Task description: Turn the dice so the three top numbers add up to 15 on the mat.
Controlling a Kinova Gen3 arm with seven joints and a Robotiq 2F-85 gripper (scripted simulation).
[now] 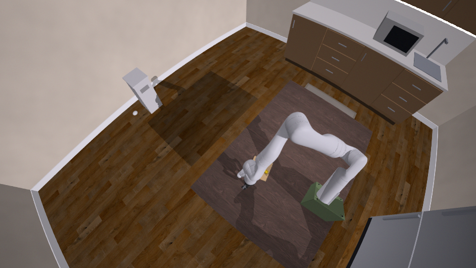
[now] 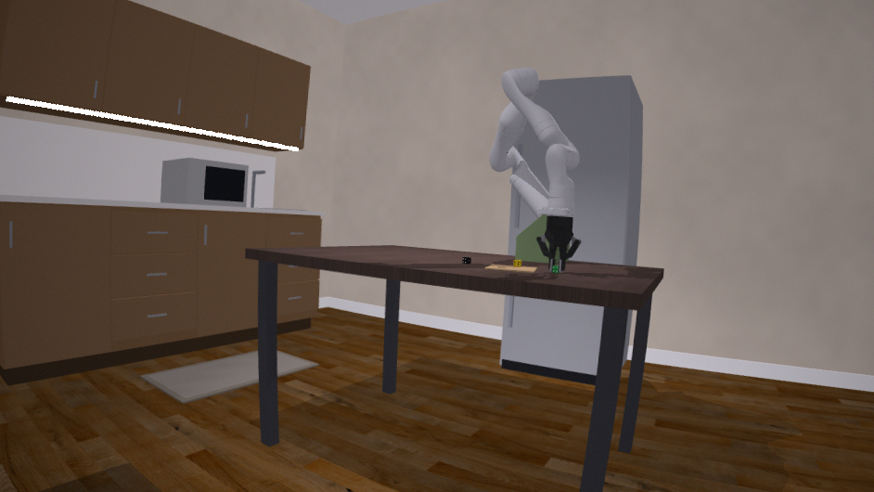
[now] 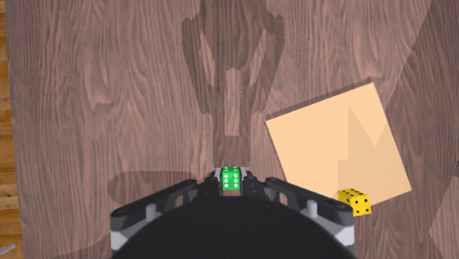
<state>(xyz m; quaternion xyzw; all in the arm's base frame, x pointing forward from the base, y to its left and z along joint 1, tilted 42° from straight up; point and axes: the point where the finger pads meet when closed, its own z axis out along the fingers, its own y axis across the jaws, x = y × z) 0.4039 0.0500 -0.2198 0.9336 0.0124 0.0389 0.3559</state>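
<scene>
The tan mat lies 130 mm to the right of my hand, 20 mm below it and 20 mm ahead of it. Also, from my hand: black die: 300 mm to the right, 10 mm below; then yellow die: 140 mm to the right, 30 mm behind, 10 mm below; then green die: 10 mm below.
</scene>
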